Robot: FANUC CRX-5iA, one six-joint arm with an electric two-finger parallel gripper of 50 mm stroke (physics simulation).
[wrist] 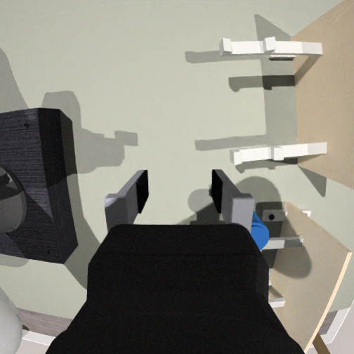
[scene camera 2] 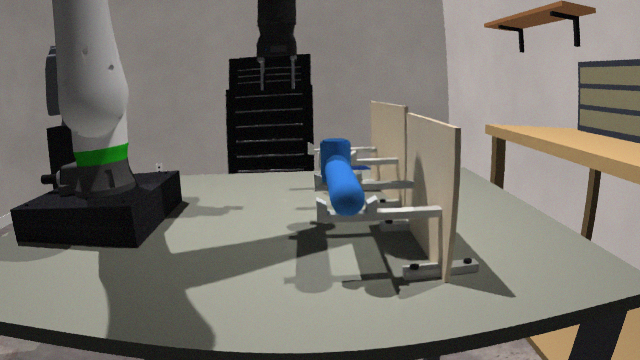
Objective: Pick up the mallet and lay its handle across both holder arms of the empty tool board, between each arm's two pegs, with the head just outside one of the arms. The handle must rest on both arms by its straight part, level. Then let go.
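Pixels of known places: gripper, fingertip midpoint: [scene camera 2: 277,89]; arm's base, link origin: [scene camera 2: 105,189].
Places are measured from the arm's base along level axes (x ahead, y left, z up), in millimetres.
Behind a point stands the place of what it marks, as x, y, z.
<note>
The blue mallet [scene camera 2: 345,187] {490, -214, 55} [wrist: 259,235] lies across the two arms of the nearer tool board [scene camera 2: 436,165] {613, -151, 69} [wrist: 315,270]. Its handle end points toward scene camera 2, its head is at the far end, and in the wrist view my gripper body hides most of it. The empty tool board [scene camera 2: 389,130] {585, 203, 78} [wrist: 325,90] stands beyond, with two white pegged holder arms [wrist: 295,48] [wrist: 300,149]; the mallet partly hides them in the scene view. My gripper [scene camera 2: 278,88] {362, 117, 171} [wrist: 179,182] is open and empty, high above the table, to the left of the boards in the scene view.
The dark robot base [scene camera 2: 75,227] {10, -143, -36} [wrist: 55,150] stands at the left on the grey-green table [scene camera 2: 250,320] {387, -316, -70} [wrist: 175,75]. A small dark blue patch [scene camera 2: 361,167] {521, 130, 16} shows behind the mallet. A black cabinet [scene camera 2: 270,117] stands behind the table. A wooden bench [scene camera 2: 565,142] is at the right.
</note>
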